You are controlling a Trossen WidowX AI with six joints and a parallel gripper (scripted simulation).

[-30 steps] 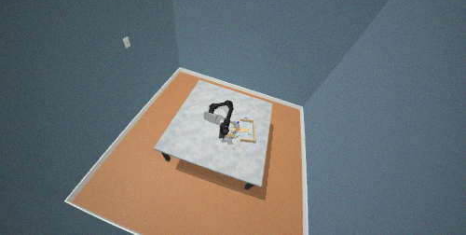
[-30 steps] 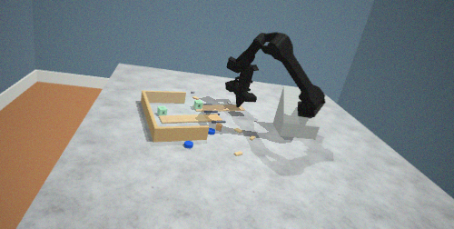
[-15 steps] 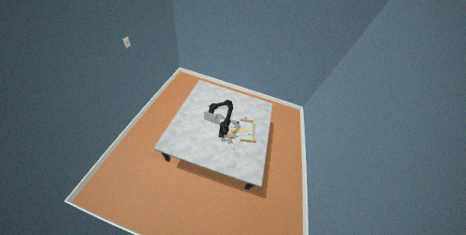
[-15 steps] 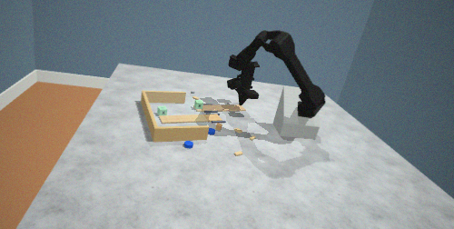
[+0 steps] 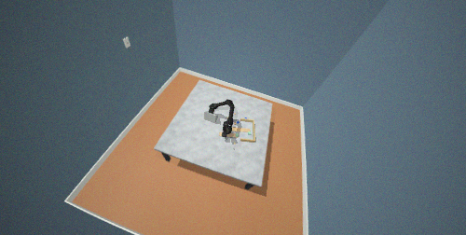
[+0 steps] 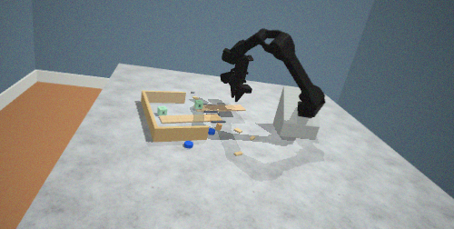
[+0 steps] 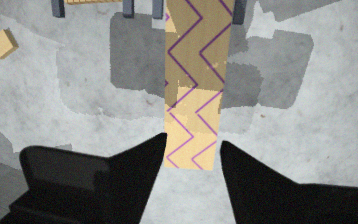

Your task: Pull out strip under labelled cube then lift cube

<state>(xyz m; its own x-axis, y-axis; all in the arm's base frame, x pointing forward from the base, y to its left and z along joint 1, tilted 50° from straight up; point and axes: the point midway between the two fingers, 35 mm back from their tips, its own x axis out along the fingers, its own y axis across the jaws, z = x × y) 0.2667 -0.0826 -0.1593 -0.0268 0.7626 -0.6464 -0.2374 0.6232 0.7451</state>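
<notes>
Right now the strip is 60 mm ahead of my gripper tip, 40 mm below it and 20 mm to the left of it. From my gripper tip the other things lie so: grey disc: 190 mm ahead, 130 mm to the right, 40 mm below.
</notes>
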